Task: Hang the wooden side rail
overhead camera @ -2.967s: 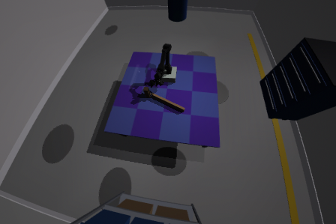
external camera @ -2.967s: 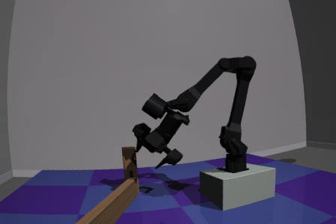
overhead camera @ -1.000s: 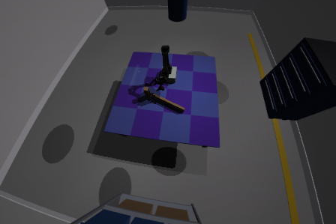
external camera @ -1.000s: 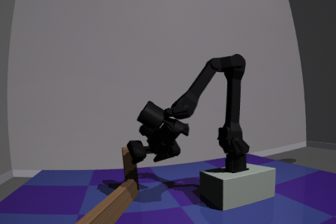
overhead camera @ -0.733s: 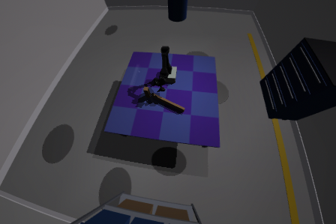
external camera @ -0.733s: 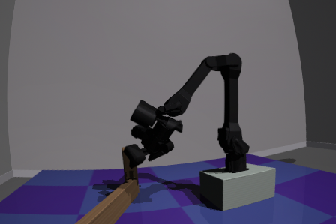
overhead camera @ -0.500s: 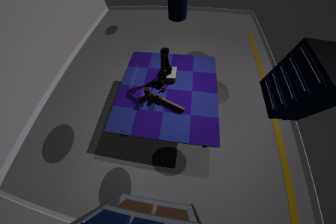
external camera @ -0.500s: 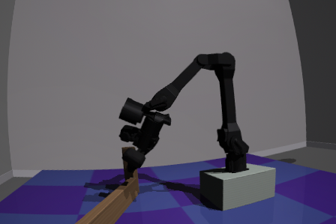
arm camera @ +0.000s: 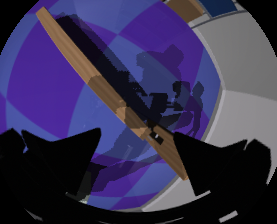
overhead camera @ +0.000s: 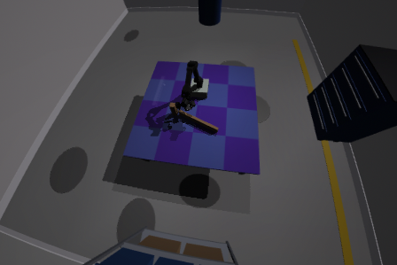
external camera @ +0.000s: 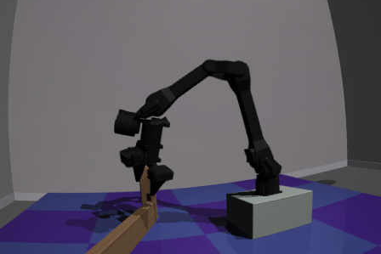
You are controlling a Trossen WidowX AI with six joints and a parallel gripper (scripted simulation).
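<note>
Now: the wooden headboard post 11 cm to the right of my gripper tip, 5 cm below it and 2 cm behind it.
</note>
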